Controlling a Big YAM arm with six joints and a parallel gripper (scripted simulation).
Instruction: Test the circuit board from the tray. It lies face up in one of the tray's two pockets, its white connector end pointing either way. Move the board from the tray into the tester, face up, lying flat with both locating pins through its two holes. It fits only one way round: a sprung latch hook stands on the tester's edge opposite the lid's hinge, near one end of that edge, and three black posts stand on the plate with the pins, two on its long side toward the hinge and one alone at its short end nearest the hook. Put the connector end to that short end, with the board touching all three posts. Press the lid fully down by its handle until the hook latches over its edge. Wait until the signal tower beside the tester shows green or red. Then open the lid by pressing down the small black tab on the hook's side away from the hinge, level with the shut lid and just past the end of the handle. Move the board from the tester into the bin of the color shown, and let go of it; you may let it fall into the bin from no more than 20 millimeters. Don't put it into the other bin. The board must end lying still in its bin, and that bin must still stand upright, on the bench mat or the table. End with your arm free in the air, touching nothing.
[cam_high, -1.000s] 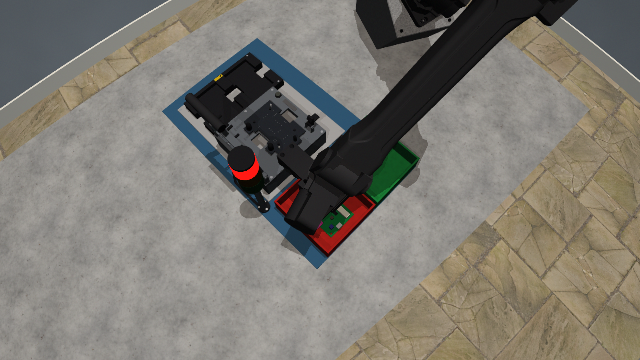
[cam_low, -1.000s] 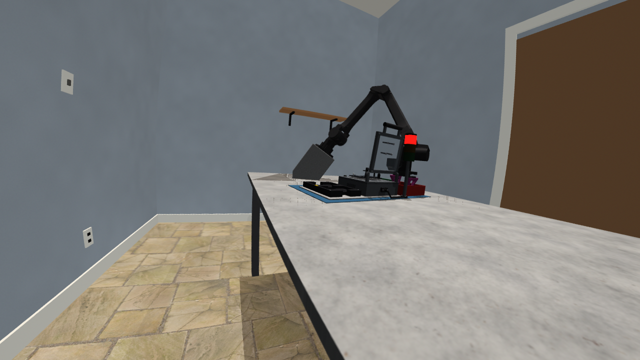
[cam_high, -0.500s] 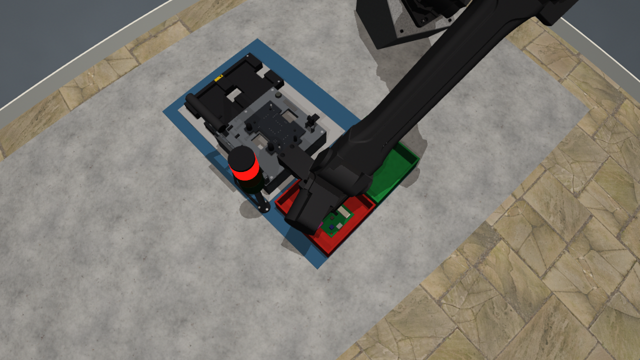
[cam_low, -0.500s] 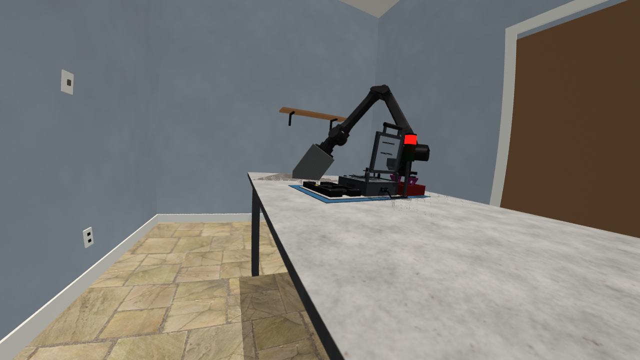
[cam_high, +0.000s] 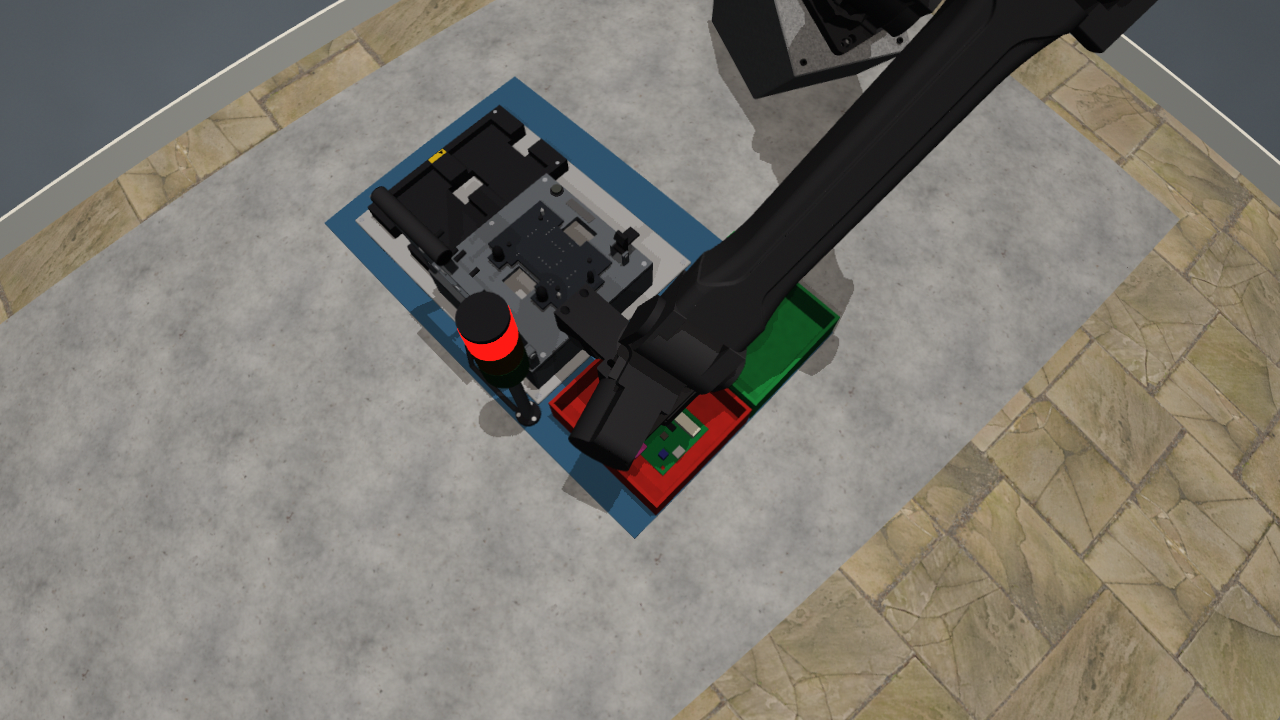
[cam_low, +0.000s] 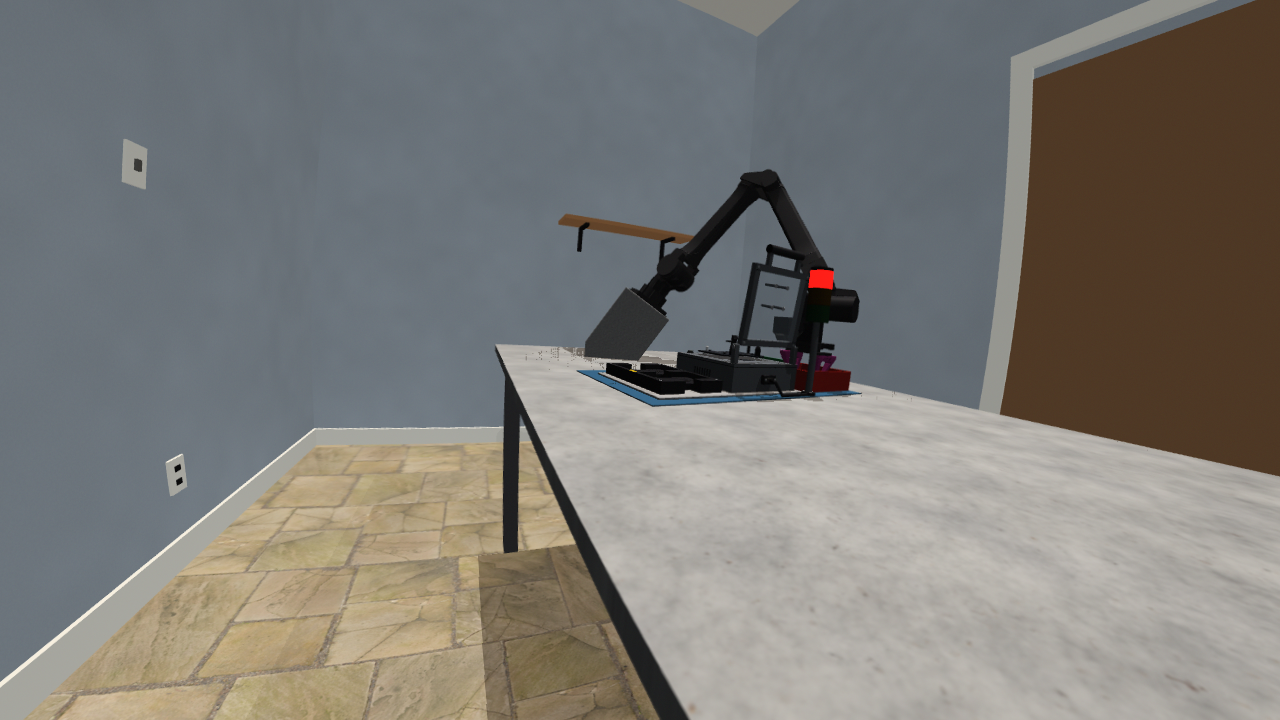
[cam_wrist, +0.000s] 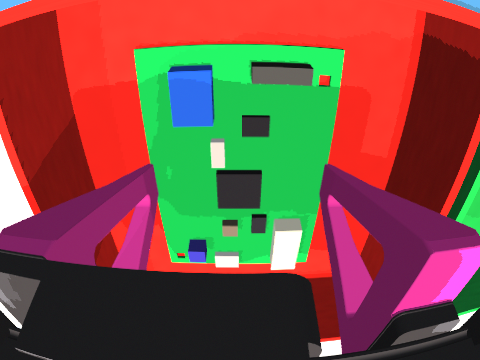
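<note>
The red bin lies right at my hand. Round my hand: green bin: 15 cm behind, 3 cm to the right; then green circuit board: right at my hand; then latch hook: 7 cm behind, 16 cm to the right, 7 cm above.
</note>
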